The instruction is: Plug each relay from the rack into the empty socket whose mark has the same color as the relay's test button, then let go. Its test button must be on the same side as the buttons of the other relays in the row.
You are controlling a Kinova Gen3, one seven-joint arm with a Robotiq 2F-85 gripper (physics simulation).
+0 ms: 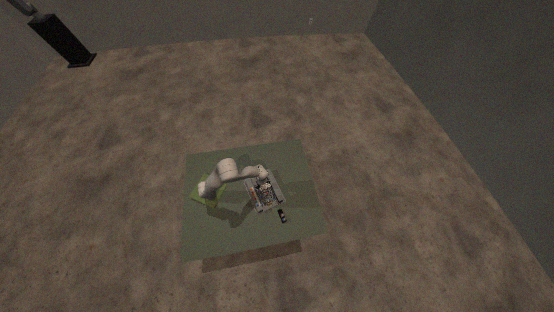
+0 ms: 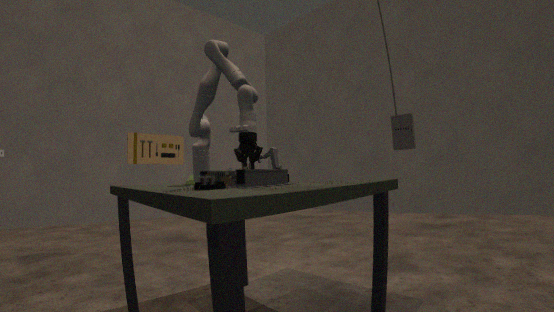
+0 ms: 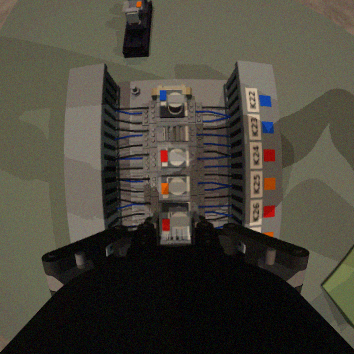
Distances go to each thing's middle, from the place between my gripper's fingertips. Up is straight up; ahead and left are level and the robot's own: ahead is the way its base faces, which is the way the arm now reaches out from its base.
Labels:
Now: hand 5 cm above the socket panel (image 3: pixel 209 92), 2 cm to the left of it and 1 cm short of it.

